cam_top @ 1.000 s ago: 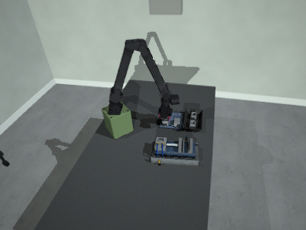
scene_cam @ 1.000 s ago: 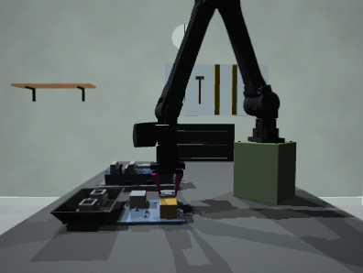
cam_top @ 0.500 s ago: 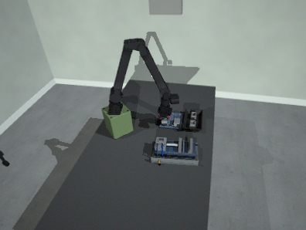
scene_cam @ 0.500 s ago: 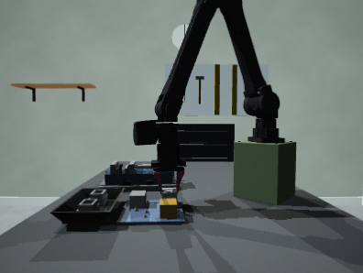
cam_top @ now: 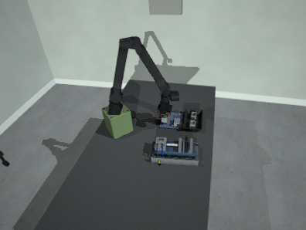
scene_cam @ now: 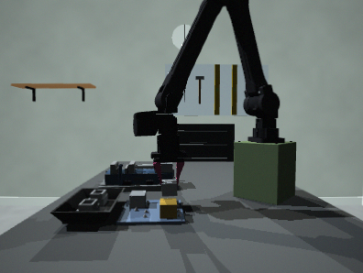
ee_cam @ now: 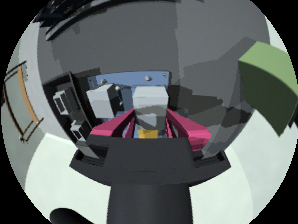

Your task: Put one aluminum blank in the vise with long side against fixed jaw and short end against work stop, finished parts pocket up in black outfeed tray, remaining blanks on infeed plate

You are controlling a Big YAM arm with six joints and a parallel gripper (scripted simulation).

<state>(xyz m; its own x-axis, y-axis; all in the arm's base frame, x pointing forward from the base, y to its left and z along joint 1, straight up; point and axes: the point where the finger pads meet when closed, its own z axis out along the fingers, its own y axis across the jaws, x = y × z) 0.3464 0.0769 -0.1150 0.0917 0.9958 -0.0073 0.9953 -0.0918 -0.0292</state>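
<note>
My gripper is now 9 cm to the right of the yellow brass blank, 5 cm above it and 1 cm short of it. From my hand the other things lie so: vise 29 cm to the right, 9 cm ahead, 3 cm below; gray aluminum blank 2 cm below.
</note>
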